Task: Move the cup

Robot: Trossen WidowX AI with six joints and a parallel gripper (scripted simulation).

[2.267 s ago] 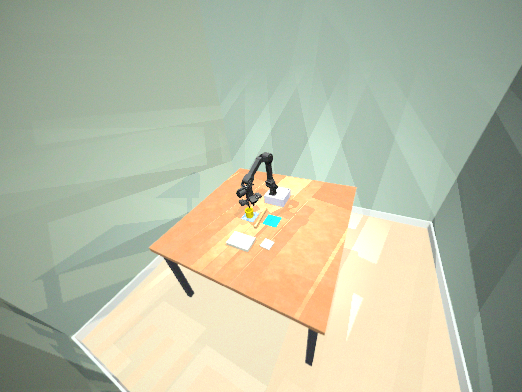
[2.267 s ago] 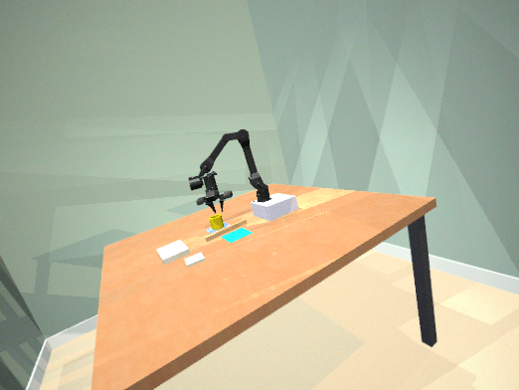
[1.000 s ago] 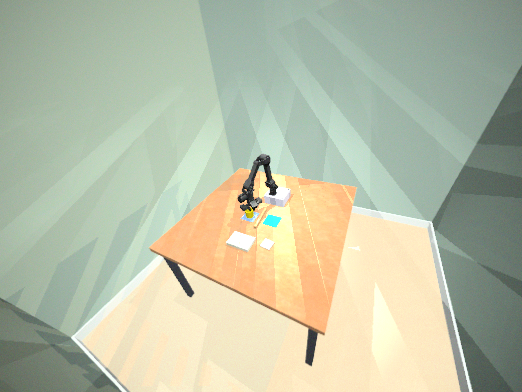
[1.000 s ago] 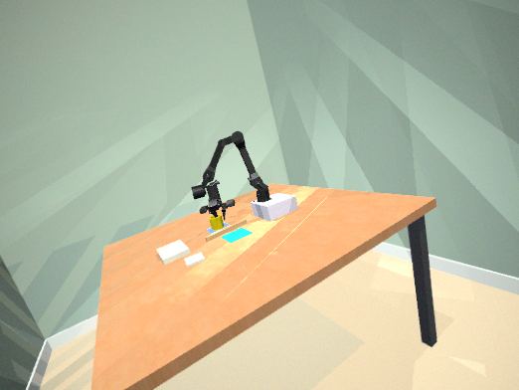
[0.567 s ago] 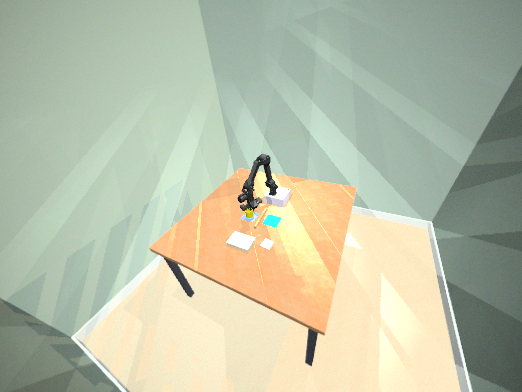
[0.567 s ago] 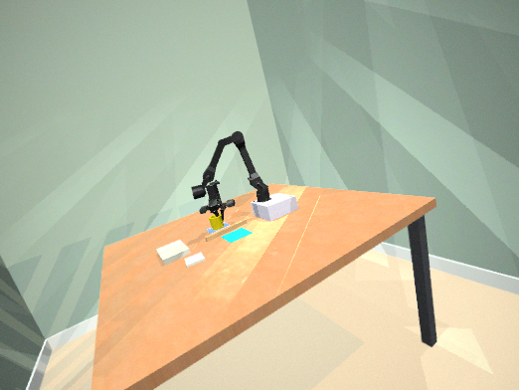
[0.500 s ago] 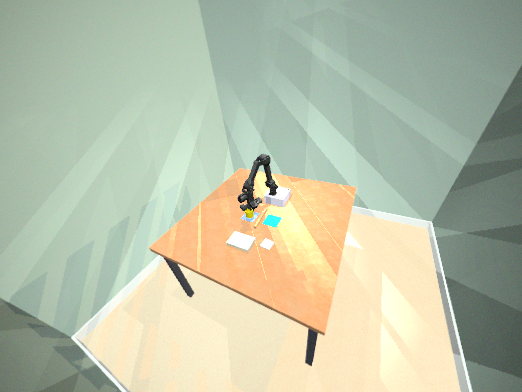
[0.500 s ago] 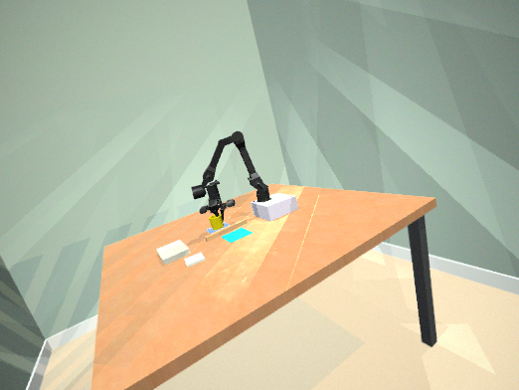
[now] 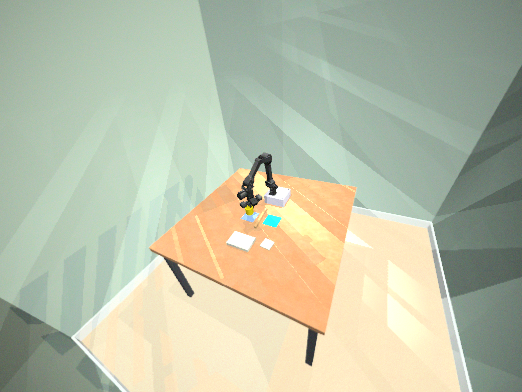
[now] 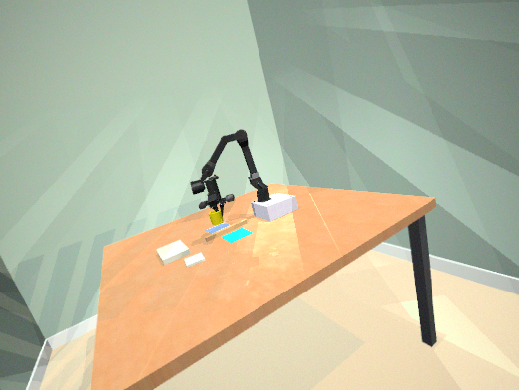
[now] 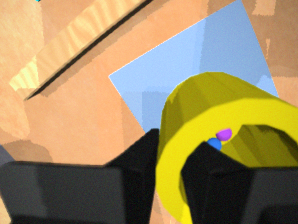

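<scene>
Right now the cyan pad is 3 cm ahead of my gripper tip, 18 cm to the left of it and 7 cm below it. Round my gripper tip: wooden bar (3 cm ahead, 8 cm to the left, 6 cm below); light blue pad (3 cm ahead, 2 cm to the right, 7 cm below).
</scene>
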